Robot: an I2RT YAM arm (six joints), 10 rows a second.
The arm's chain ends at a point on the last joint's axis. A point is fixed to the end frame.
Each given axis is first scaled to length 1.
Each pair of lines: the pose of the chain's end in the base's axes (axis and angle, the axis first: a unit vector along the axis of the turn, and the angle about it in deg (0 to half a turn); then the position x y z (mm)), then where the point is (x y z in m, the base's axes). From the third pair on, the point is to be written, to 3 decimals.
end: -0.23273 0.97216 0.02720 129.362 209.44 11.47 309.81
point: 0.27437 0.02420 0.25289
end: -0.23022 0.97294 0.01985 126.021 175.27 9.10 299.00
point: 0.24357 0.02129 0.24604
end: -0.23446 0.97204 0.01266 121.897 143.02 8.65 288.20
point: 0.215 0.021 0.240
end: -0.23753 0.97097 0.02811 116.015 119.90 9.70 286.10
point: 0.196 0.025 0.246
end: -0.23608 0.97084 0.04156 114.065 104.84 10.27 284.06
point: 0.182 0.027 0.247
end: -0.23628 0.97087 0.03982 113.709 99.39 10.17 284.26
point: 0.177 0.027 0.247
